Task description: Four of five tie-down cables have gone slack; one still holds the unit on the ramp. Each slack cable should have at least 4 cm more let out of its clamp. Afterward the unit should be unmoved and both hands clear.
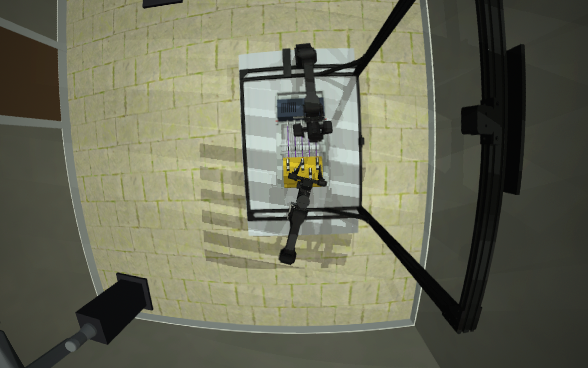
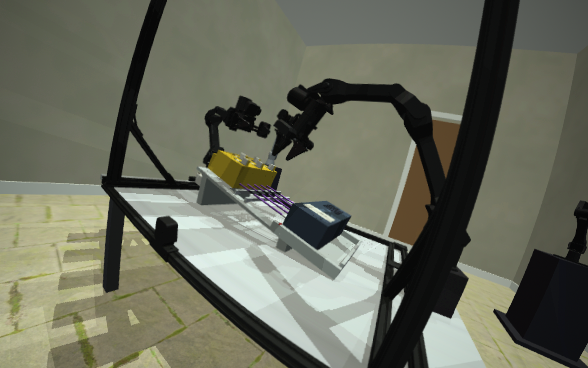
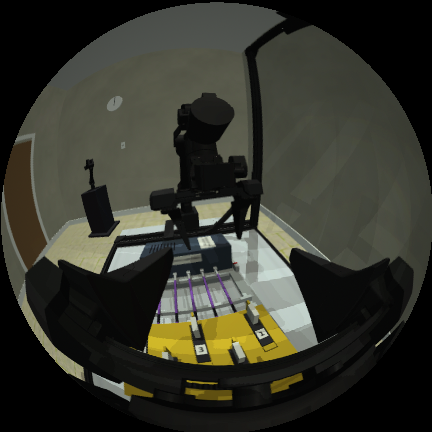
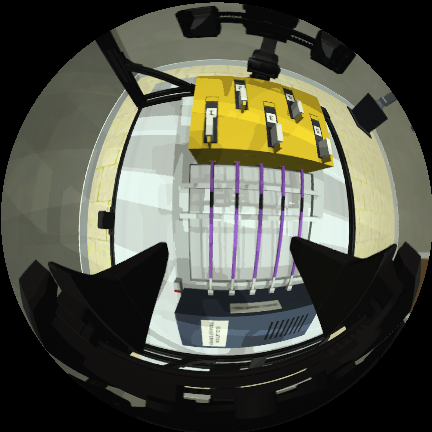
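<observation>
The blue isolation transformer point(image 1: 287, 109) point(image 2: 315, 222) point(image 3: 215, 262) point(image 4: 250, 330) rests at the low end of the sloping ramp point(image 2: 311, 255) point(image 4: 182, 255). Several purple cables point(image 3: 208, 291) point(image 4: 236, 220) run from it to the yellow clamp block point(image 1: 288, 182) point(image 2: 225, 167) point(image 3: 225, 327) point(image 4: 220, 87); all look nearly straight. Clamp levers point(image 3: 252, 312) point(image 4: 276, 135) stand on the block; their exact positions are unclear. My left gripper point(image 1: 309, 175) point(image 2: 257, 120) point(image 3: 233, 254) is open above the block. My right gripper point(image 1: 313, 132) point(image 2: 281, 156) point(image 4: 231, 246) is open above the cables' transformer end.
Two crossbars point(image 4: 250, 216) lie under the cables, whose black marks show near them. A black frame point(image 1: 245, 145) point(image 2: 225, 290) surrounds the white table point(image 1: 260, 195) point(image 2: 240, 270), with uprights at its corners. A small black box point(image 2: 166, 231) stands on the frame's side rail.
</observation>
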